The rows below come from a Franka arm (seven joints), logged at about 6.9 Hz.
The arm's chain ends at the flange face. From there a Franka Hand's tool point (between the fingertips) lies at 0.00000 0.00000 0.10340 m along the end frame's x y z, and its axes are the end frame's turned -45 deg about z.
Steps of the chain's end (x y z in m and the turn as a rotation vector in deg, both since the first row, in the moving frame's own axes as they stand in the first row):
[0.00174 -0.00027 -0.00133 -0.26 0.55 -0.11]
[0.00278 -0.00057 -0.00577 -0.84 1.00 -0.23]
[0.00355 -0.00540 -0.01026 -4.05 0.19 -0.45]
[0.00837 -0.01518 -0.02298 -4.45 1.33 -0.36]
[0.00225 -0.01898 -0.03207 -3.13 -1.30 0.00]
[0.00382 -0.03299 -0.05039 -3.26 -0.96 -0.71]
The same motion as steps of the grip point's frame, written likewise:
[0.00179 0.00207 -0.00134 -0.57 0.21 -0.11]
[0.00258 0.00391 -0.00580 -1.30 0.11 -0.23]
[0.00143 0.00412 -0.01052 -3.00 -2.73 -0.45]
[0.01270 0.00256 -0.02332 -4.09 -2.21 -0.36]
[0.00936 -0.00950 -0.03225 -1.29 -3.13 0.00]
[0.02066 -0.01766 -0.05057 -1.63 -2.98 -0.71]

